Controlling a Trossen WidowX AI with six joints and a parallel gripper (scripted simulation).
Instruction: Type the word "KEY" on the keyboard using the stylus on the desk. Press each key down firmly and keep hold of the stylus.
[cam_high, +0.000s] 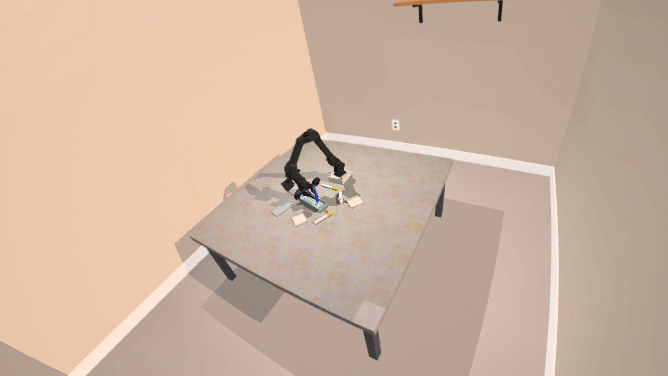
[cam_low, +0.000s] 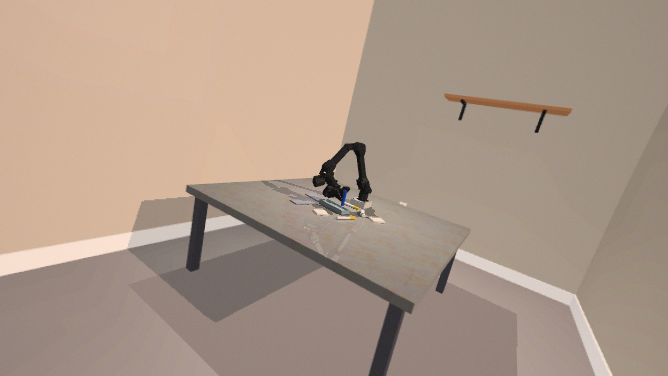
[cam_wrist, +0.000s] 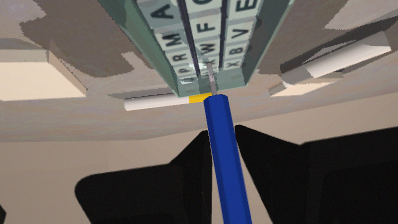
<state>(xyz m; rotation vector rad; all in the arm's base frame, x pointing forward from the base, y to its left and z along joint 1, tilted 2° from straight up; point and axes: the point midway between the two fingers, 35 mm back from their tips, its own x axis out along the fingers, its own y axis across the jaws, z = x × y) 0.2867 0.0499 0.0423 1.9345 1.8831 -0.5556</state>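
Right now my gripper tip is 60 mm to the left of the keyboard and 50 mm above it. Round my gripper tip: white stick (130 mm behind, 70 mm to the left, 60 mm below); blue stylus (10 mm below); grey tip (50 mm below).
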